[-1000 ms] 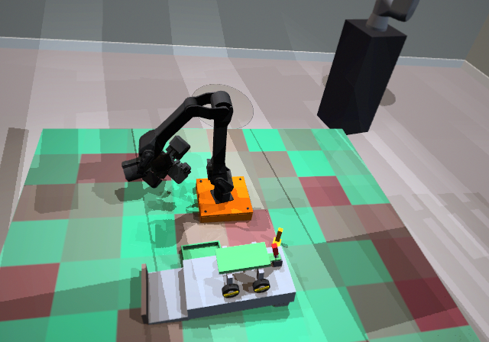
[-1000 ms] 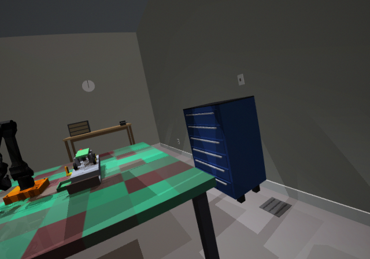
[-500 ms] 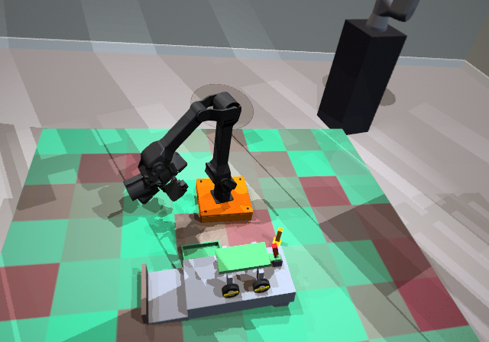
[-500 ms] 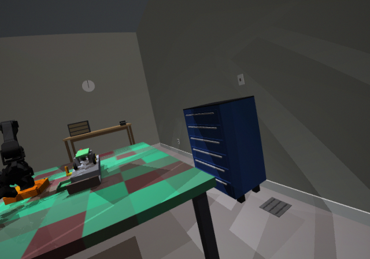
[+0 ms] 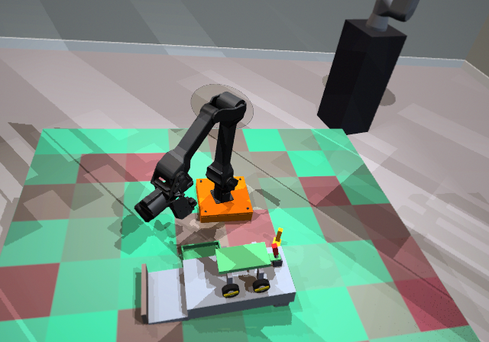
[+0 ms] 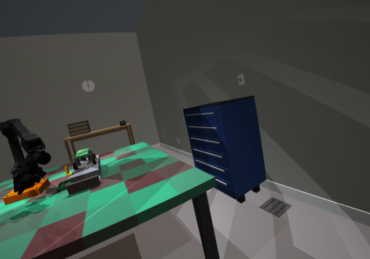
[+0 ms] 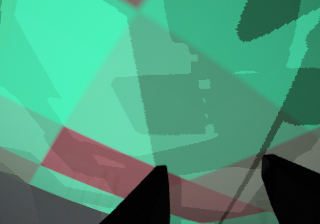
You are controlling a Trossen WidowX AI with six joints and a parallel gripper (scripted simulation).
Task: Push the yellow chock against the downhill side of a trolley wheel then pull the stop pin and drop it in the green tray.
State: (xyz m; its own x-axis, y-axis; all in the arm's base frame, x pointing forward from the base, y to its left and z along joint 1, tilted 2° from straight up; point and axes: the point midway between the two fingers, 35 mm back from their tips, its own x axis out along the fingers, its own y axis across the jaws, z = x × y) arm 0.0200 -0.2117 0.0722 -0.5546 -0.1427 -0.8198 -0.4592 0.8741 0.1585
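The yellow chock is 320 mm to the left of my gripper tip, 230 mm ahead of it and 50 mm below it. From my gripper tip the other things lie so: low end wall 280 mm ahead, 100 mm to the right, 50 mm below; grey ramp 330 mm ahead, 140 mm to the left, 30 mm below; green tray 190 mm ahead, 90 mm to the left, 80 mm below.
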